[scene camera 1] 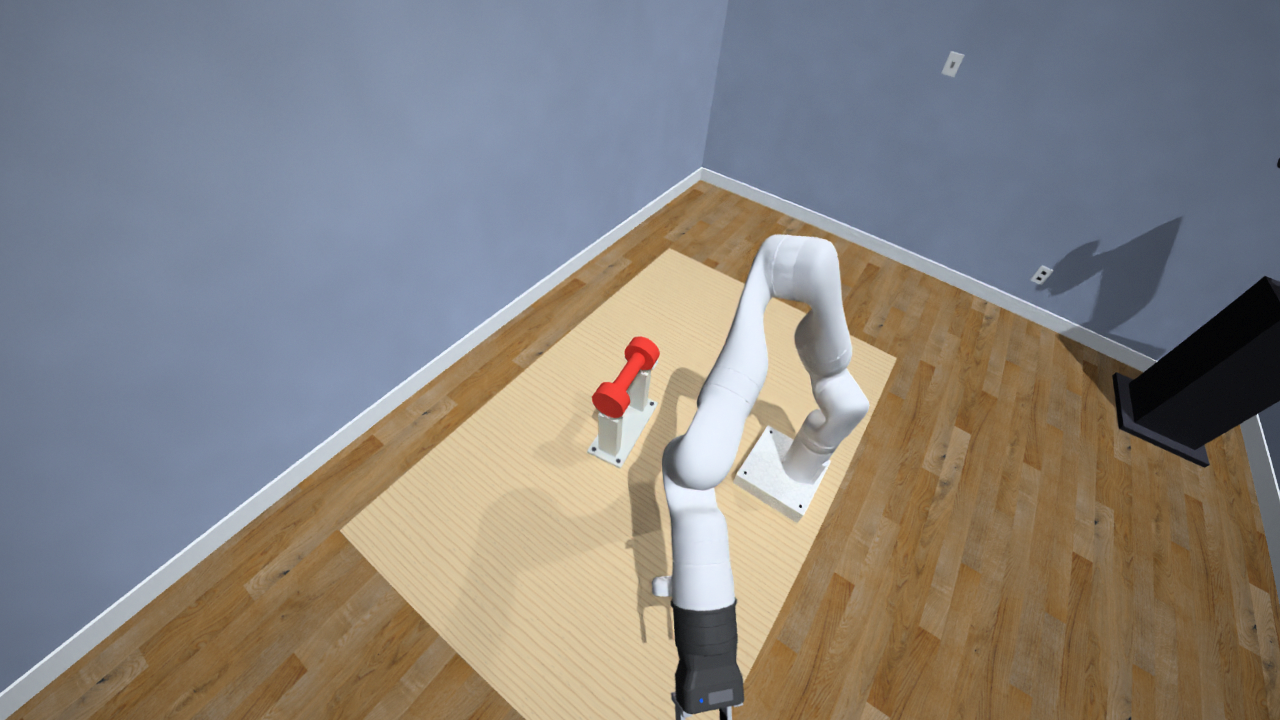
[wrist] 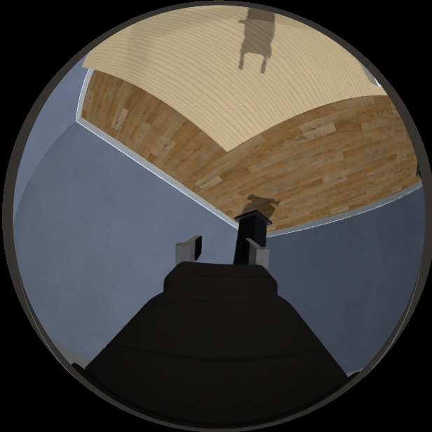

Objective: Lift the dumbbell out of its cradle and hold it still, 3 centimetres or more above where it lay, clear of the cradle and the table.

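Places are measured from the arm's base along level axes (x left, y down, z back), in centimetres.
Where they show: arm's base, link origin: (scene camera 1: 800,467).
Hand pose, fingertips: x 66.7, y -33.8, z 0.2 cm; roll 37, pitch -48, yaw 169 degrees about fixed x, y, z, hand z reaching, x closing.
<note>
Each offset is from my fingertips to the top centre of the thing. "spot": to the spot under its first point. Level surfaces: height alone.
The red dumbbell {dz -45.7, dx -54.3, dy +11.7 cm} (scene camera 1: 632,368) lies across the two white uprights of its cradle {spot: dz -44.2, dx -44.9, dy +28.9 cm} (scene camera 1: 609,436), left of the arm's base in the scene view. The cradle's base plate is on the light wooden table top. My gripper (wrist: 221,245) is open, with its two fingers wide apart and no object between them. In the scene view it is at the bottom edge, far from the dumbbell, and its fingertips are cut off by the frame. The dumbbell and the cradle do not show in the wrist view.
The light wood table top {dy +38.6 cm} (scene camera 1: 537,483) (wrist: 200,75) bears the cradle and the arm's white base plate (scene camera 1: 760,465). A black pedestal (scene camera 1: 1199,367) (wrist: 251,232) stands on the floor off to the right in the scene view. Blue-grey walls rise beyond the table.
</note>
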